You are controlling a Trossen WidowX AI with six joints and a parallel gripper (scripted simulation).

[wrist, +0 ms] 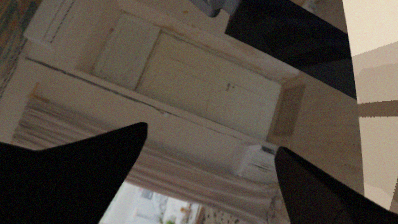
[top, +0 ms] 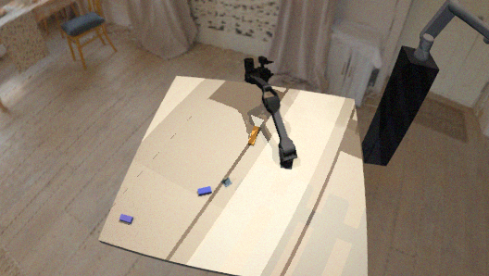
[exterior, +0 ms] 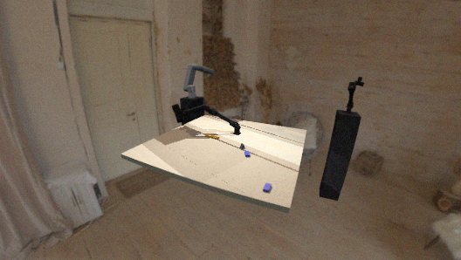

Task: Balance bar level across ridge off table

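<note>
Right now the orange bar is 50 mm ahead of my gripper tip, 450 mm to the left of it and 170 mm below it. The rest, counted from my gripper tip: blue block (240 mm ahead, 860 mm to the left, 170 mm below).
</note>
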